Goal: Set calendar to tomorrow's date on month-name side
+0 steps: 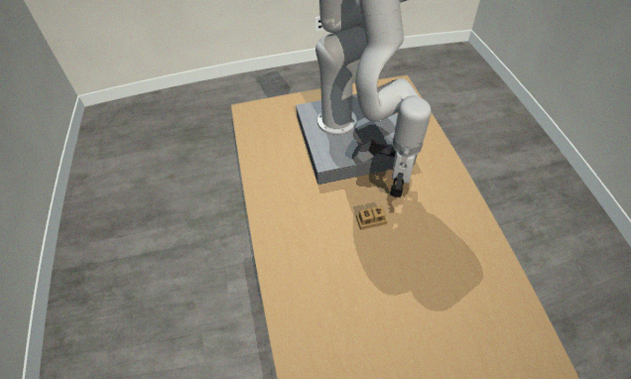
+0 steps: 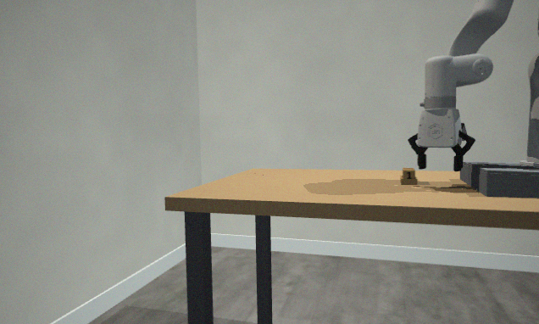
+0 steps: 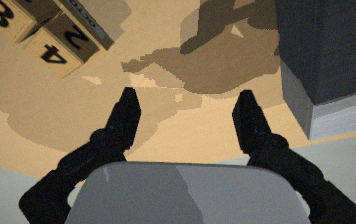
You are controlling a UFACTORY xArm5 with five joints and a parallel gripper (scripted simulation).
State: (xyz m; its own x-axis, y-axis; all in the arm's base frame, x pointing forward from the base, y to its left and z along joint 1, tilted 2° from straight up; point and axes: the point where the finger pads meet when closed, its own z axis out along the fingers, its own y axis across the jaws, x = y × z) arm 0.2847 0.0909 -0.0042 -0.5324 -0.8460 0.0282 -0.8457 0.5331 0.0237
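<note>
The wooden cube lies 70 mm ahead of my hand, 120 mm to the right of it and 30 mm below it. Round my hand: wooden tray 70 mm ahead, 100 mm to the right, 50 mm below.
</note>
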